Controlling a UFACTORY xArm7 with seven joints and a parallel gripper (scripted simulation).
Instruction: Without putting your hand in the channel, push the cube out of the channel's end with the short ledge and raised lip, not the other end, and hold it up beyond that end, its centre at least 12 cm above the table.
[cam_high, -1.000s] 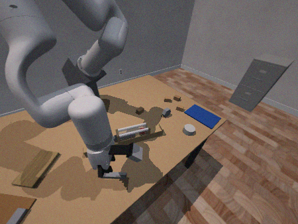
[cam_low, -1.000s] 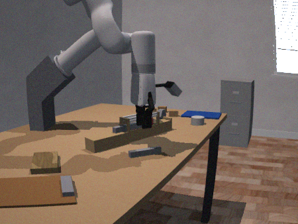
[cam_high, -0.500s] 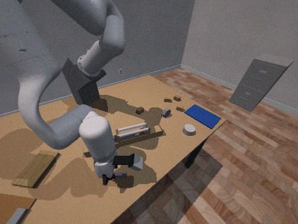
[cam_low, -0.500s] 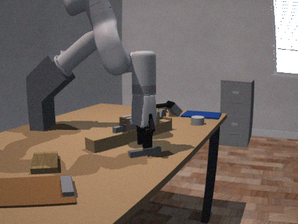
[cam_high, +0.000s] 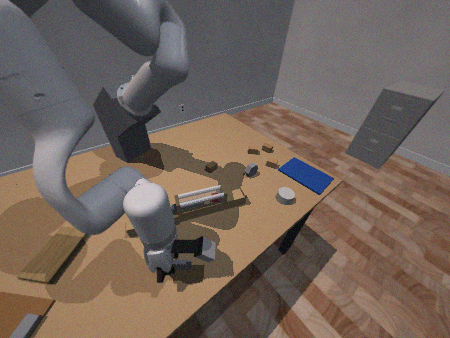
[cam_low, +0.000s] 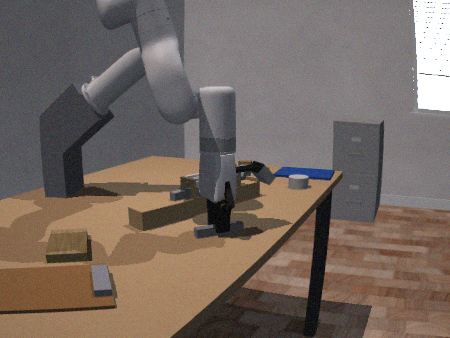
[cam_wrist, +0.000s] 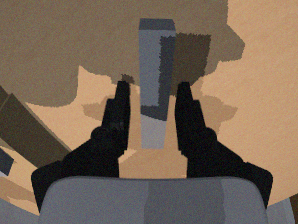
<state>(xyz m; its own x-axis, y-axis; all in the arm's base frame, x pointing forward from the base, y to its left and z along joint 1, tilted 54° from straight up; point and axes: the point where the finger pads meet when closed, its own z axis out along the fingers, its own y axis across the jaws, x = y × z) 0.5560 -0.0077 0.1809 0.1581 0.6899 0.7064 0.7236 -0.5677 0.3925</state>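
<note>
Now: the grey bar 20 mm below my hand. Round my hand: wooden plank 330 mm to the right, 90 mm behind, 20 mm below; long wooden base 180 mm behind, 100 mm to the left, 30 mm above; red cube 180 mm behind, 160 mm to the left, 30 mm above.
</note>
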